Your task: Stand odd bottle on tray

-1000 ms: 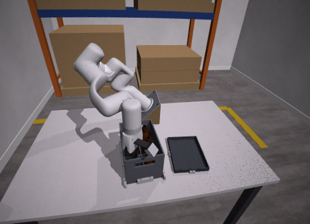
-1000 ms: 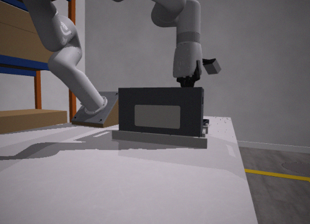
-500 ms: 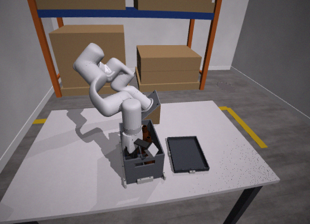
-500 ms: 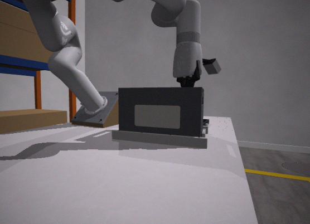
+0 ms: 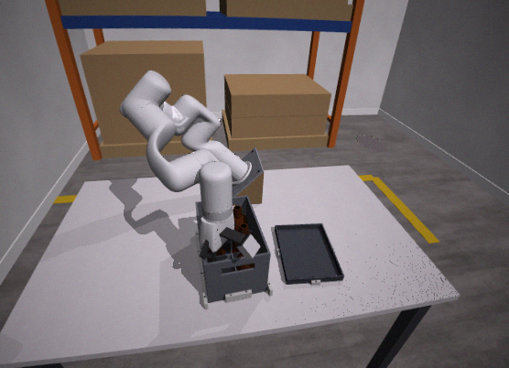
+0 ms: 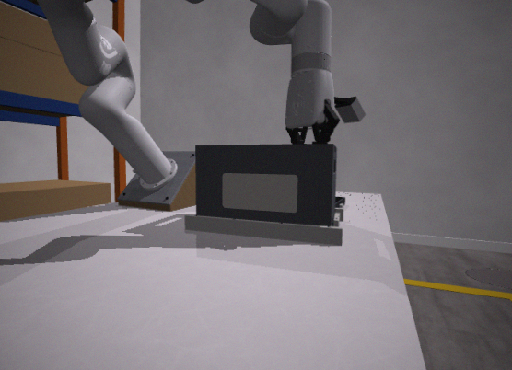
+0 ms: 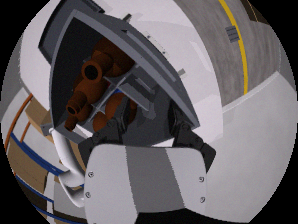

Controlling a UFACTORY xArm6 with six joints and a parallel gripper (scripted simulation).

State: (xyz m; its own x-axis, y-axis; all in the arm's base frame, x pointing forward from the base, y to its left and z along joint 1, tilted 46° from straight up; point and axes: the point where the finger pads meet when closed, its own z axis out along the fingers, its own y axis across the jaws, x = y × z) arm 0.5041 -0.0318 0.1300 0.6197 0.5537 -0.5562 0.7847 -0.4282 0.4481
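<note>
My gripper is now 90 mm past the dark grey crate, 70 mm above it and 30 mm to the right of it. The rest, counted from my hand: glass bottle: 190 mm behind, 70 mm to the left, 70 mm below; then dark tray: 310 mm to the left, 150 mm below, 100 mm behind.
</note>
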